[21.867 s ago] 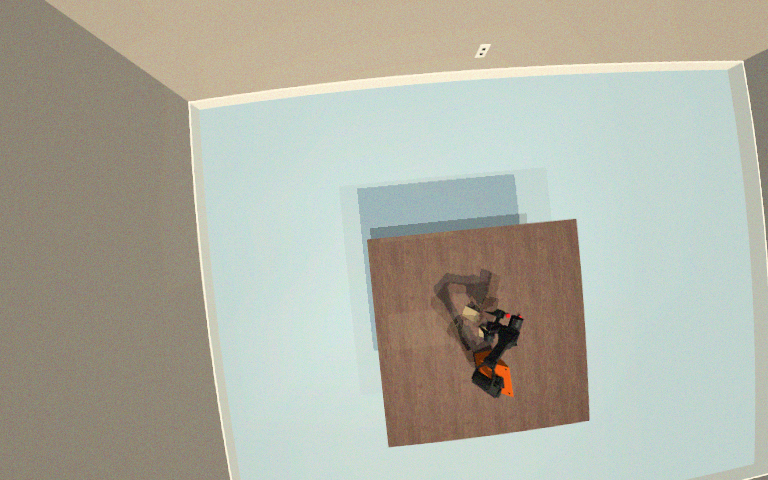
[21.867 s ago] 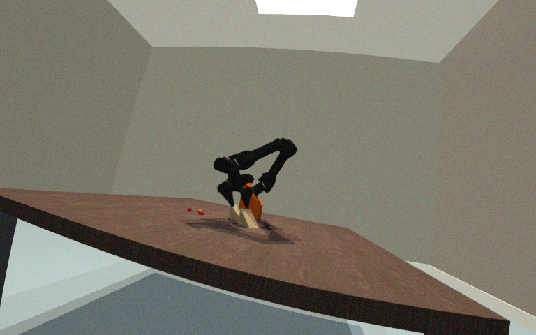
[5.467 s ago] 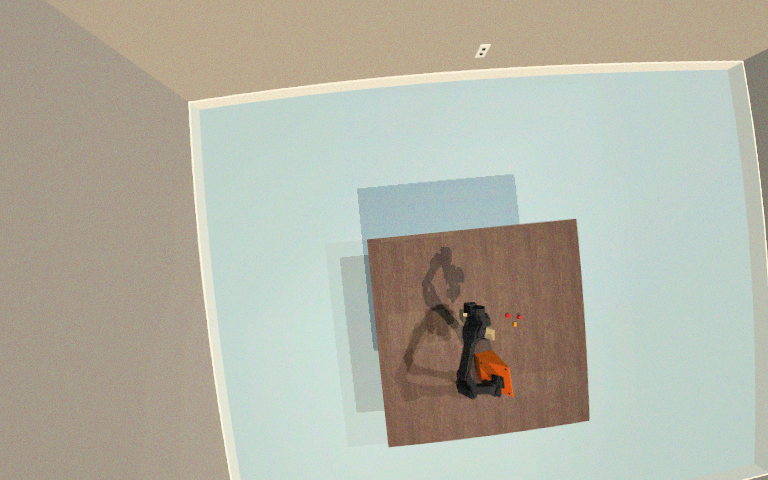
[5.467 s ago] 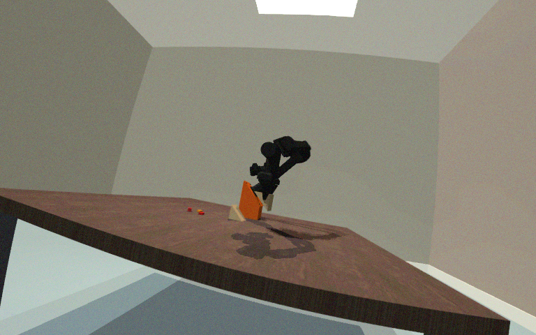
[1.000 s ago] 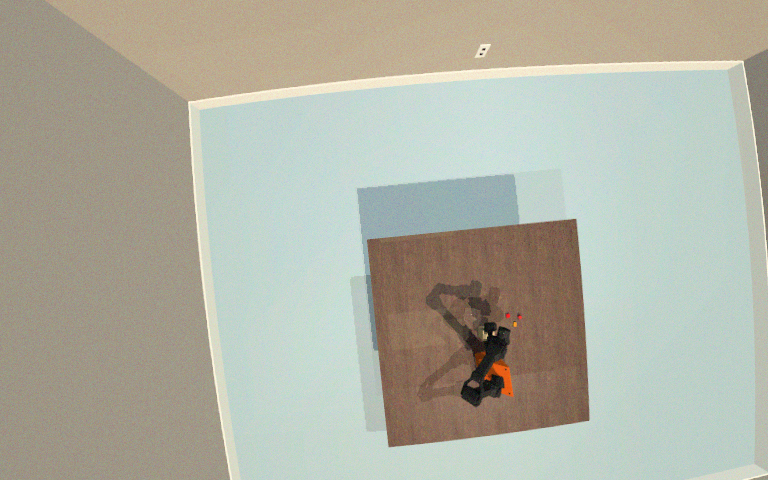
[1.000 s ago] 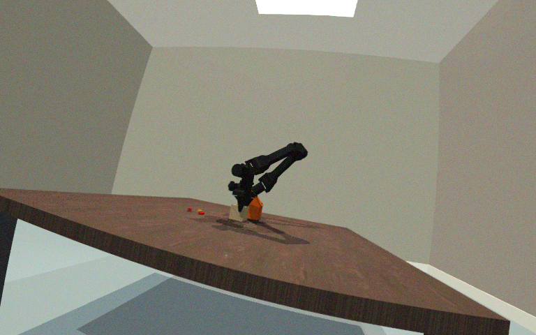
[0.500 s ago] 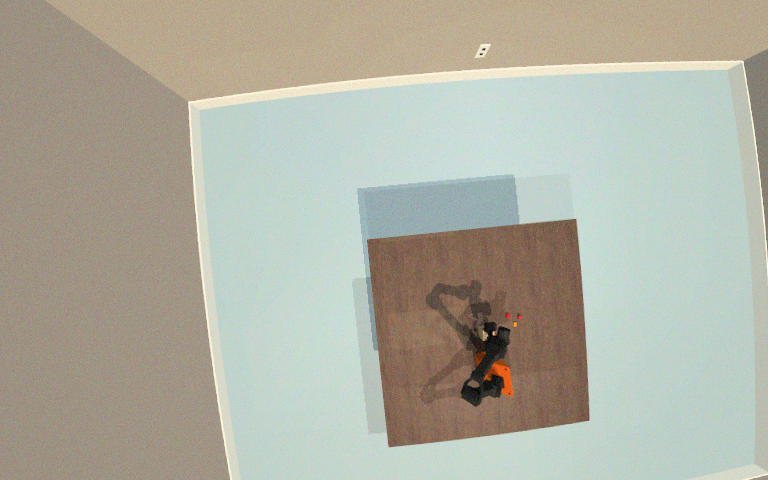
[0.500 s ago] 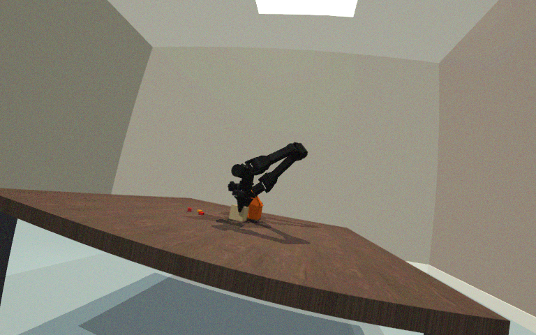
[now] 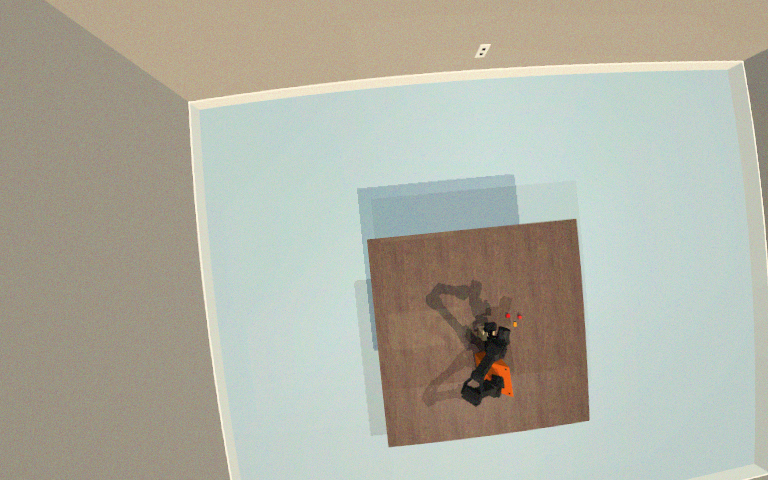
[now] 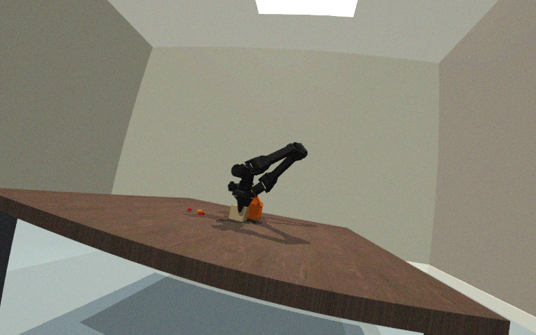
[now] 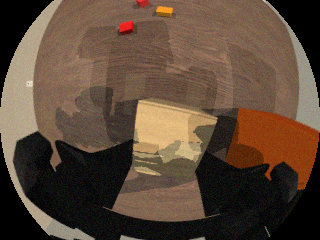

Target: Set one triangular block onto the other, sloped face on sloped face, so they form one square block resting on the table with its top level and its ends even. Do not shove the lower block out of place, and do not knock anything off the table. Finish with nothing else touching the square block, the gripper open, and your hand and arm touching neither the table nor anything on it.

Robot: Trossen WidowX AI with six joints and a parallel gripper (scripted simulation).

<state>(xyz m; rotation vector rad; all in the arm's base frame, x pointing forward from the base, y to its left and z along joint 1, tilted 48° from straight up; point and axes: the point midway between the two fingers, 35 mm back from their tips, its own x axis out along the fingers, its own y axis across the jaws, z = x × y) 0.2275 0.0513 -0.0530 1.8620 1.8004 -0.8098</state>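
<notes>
The tan triangular block lies 10 mm to the left of my gripper tip and 10 mm above it.
</notes>
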